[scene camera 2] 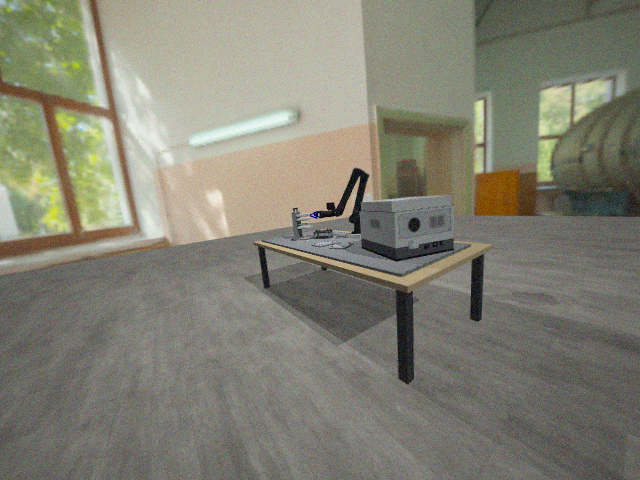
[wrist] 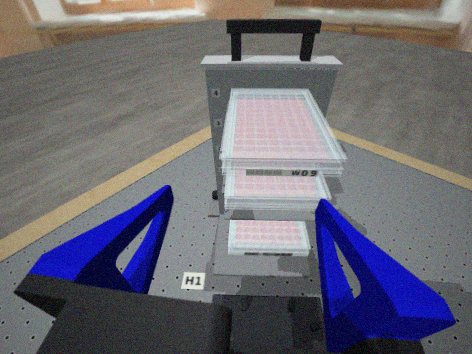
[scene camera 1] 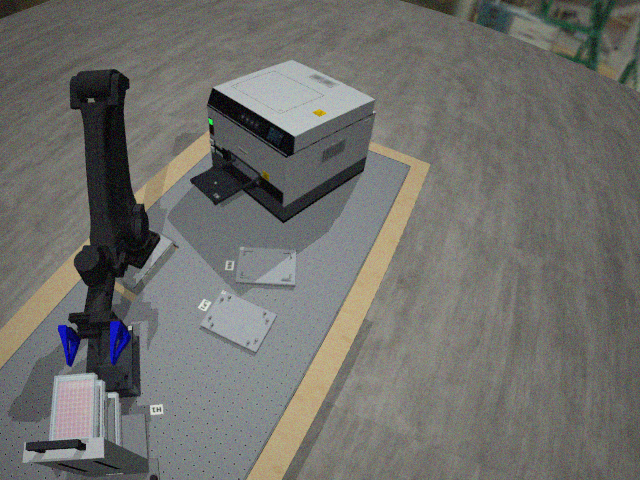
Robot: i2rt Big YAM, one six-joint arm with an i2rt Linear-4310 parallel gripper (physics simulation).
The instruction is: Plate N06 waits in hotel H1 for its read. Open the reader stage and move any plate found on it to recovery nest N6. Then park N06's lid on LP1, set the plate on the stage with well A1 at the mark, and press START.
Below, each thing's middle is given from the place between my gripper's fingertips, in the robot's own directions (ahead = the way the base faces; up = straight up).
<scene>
I see my gripper 300 mm to the right of the LP1 plate (scene camera 1: 232,318), 210 mm above it and 170 mm short of it. Also, from my hand: reader stage (scene camera 1: 226,187) 690 mm to the left, 120 mm below, 40 mm behind.
</scene>
